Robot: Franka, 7 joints.
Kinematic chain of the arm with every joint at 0, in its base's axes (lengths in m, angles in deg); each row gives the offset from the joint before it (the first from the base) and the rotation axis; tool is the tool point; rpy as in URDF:
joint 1: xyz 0 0 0.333 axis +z
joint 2: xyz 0 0 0 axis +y
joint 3: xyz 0 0 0.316 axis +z
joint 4: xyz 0.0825 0 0 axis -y
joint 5: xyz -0.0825 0 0.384 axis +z
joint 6: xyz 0 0 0 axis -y
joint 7: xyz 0.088 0 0 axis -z
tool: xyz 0 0 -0.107 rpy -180 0 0
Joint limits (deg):
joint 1: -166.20..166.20
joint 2: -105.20..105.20
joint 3: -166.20..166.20
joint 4: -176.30..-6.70
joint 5: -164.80..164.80
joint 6: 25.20..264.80
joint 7: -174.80..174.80
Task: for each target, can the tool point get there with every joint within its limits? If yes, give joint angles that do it. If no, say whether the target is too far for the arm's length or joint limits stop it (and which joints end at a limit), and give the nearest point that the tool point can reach.
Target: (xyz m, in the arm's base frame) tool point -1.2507 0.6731 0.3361
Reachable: no: too far | nearest point -0.7554 0.4066 0.3349 | short by 0.562 m
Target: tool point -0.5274 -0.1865 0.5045
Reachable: yes | joints -123.67 2.58 -48.58 -113.91 -95.29 191.76 -65.31
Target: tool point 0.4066 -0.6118 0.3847
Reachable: yes | joints -78.25 40.13 20.26 -86.10 -61.22 186.73 -85.77
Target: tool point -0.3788 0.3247 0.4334
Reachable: yes | joints 74.36 -22.94 64.13 -132.57 -32.66 131.06 107.55
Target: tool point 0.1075 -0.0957 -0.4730
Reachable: no: joint limits stop it (at a limit: joint 2) | nearest point 0.1276 -0.1136 -0.3487 | short by 0.127 m
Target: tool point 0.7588 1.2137 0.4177
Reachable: no: too far | nearest point 0.4540 0.7262 0.3837 | short by 0.576 m
